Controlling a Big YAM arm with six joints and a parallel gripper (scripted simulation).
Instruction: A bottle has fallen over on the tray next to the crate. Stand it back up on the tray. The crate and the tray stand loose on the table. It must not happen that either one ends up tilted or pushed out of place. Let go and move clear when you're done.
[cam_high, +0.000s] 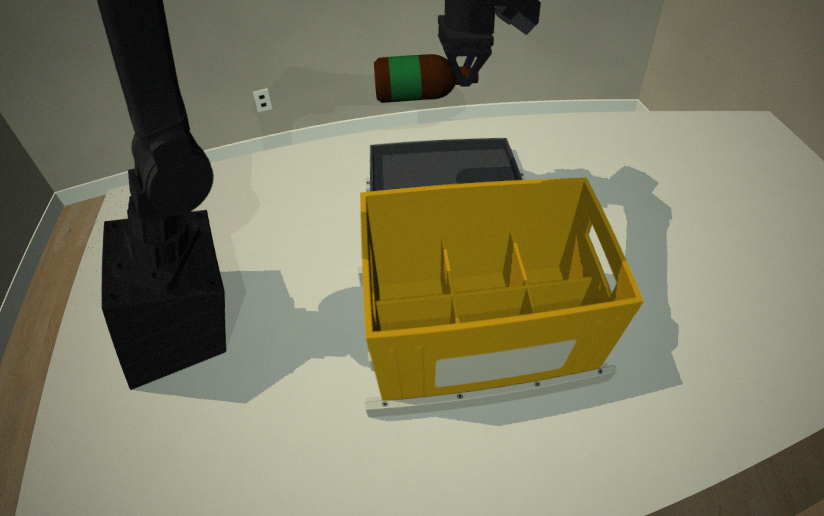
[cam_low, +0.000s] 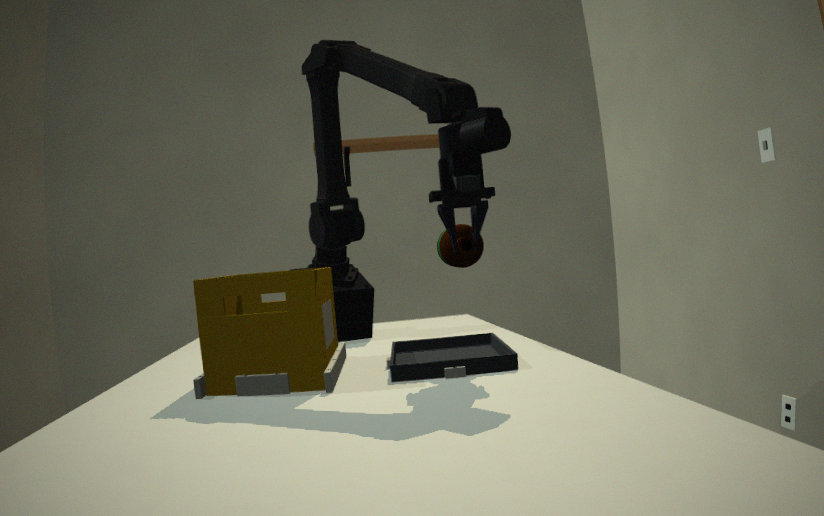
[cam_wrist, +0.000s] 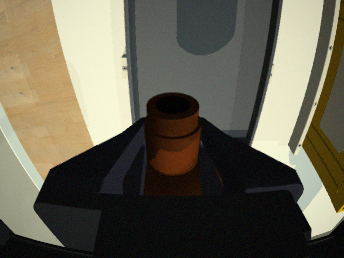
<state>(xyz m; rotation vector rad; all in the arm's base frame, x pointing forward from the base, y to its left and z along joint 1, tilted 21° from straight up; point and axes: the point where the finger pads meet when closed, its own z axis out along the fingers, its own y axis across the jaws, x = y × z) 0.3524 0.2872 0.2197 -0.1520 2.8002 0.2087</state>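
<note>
Right now the bottle is 5 cm behind my hand and 1 cm to the right of it. The rest, counted from my hand: tray: 18 cm below, 4 cm to the right, 2 cm behind; then yellow crate: 32 cm to the right, 11 cm below, 3 cm ahead.
</note>
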